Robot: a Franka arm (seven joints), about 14 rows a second.
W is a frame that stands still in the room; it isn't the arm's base.
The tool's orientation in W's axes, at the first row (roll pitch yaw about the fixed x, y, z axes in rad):
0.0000, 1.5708, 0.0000
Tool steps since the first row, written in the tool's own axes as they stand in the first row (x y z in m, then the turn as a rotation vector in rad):
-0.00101, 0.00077, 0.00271, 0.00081, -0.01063, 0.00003
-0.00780, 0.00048, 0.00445, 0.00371, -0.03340, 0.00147
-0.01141, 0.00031, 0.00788, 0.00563, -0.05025, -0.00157
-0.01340, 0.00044, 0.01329, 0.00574, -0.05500, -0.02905
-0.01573, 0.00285, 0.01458, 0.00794, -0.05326, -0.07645
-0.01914, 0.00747, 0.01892, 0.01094, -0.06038, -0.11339
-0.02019, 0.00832, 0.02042, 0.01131, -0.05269, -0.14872
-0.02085, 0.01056, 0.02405, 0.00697, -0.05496, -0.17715
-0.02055, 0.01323, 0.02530, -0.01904, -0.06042, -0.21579
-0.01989, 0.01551, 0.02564, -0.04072, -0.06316, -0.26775
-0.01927, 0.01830, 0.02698, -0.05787, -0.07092, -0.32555
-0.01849, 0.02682, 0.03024, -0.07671, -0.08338, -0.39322
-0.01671, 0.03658, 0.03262, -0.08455, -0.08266, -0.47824
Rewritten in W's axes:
0.00271, 0.00077, 0.00101, 0.00003, -0.01063, -0.00081
0.00445, 0.00048, 0.00780, 0.00147, -0.03340, -0.00371
0.00788, 0.00031, 0.01141, -0.00157, -0.05025, -0.00563
0.01329, 0.00044, 0.01340, -0.02905, -0.05500, -0.00574
0.01458, 0.00285, 0.01573, -0.07645, -0.05326, -0.00794
0.01892, 0.00747, 0.01914, -0.11339, -0.06038, -0.01094
0.02042, 0.00832, 0.02019, -0.14872, -0.05269, -0.01131
0.02405, 0.01056, 0.02085, -0.17715, -0.05496, -0.00697
0.02530, 0.01323, 0.02055, -0.21579, -0.06042, 0.01904
0.02564, 0.01551, 0.01989, -0.26775, -0.06316, 0.04072
0.02698, 0.01830, 0.01927, -0.32555, -0.07092, 0.05787
0.03024, 0.02682, 0.01849, -0.39322, -0.08338, 0.07671
0.03262, 0.03658, 0.01671, -0.47824, -0.08266, 0.08455

